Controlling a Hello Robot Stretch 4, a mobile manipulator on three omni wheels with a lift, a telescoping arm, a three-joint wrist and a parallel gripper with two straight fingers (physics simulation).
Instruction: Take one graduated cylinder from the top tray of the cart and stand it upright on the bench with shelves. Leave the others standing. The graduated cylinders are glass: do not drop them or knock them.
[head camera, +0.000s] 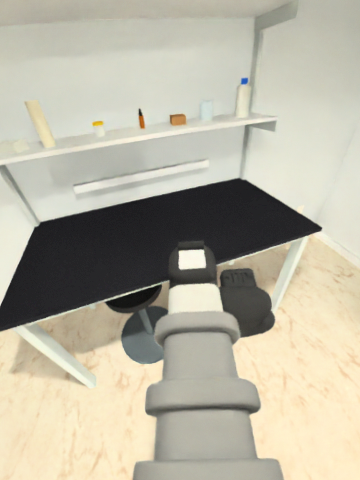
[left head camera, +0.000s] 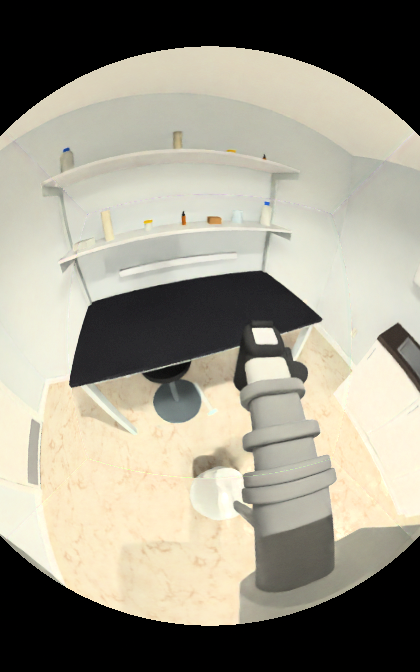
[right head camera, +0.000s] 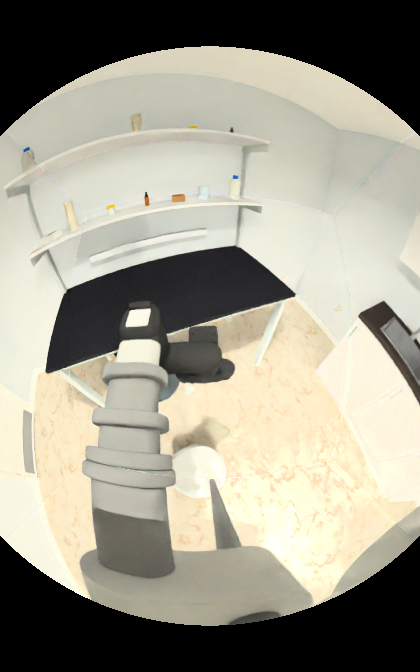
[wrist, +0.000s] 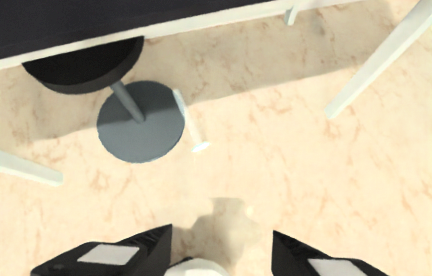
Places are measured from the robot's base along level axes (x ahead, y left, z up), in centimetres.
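Pixels of known places: gripper, fingertip midpoint: (wrist: 221, 246).
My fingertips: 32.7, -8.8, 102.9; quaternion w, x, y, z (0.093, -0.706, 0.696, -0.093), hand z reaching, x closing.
Behind a point stands the place of what it marks, as x, y, z.
The bench with shelves stands ahead; its black top (head camera: 150, 225) {102.6, 21.7, 88.6} (left head camera: 190, 310) (right head camera: 210, 275) (wrist: 100, 15) {65.0, 13.2, 88.6} bears no cylinder that I can see. A thin clear piece with a pale foot, which looks like a graduated cylinder (wrist: 189, 120) {82.6, 9.5, 4.1} (left head camera: 204, 396), lies on the floor beside the stool's round base. Its pale foot also shows in the right head view, and the piece is partly hidden there. My gripper (wrist: 221, 246) {32.7, -8.8, 102.9} is open and empty, pointing down over the floor in front of the bench; the arm and wrist hide its fingers in the head views. The cart and its top tray do not show.
A stool (head camera: 142, 337) (wrist: 135, 135) stands partly under the bench's front edge. A white round object (left head camera: 215, 495) (right head camera: 200, 470) (wrist: 197, 270) {18.2, -1.9, 18.5} is below the arm. Bottles and small containers stand on the shelves (head camera: 135, 140). White cabinets (left head camera: 370, 400) (right head camera: 365, 375) stand at the right.
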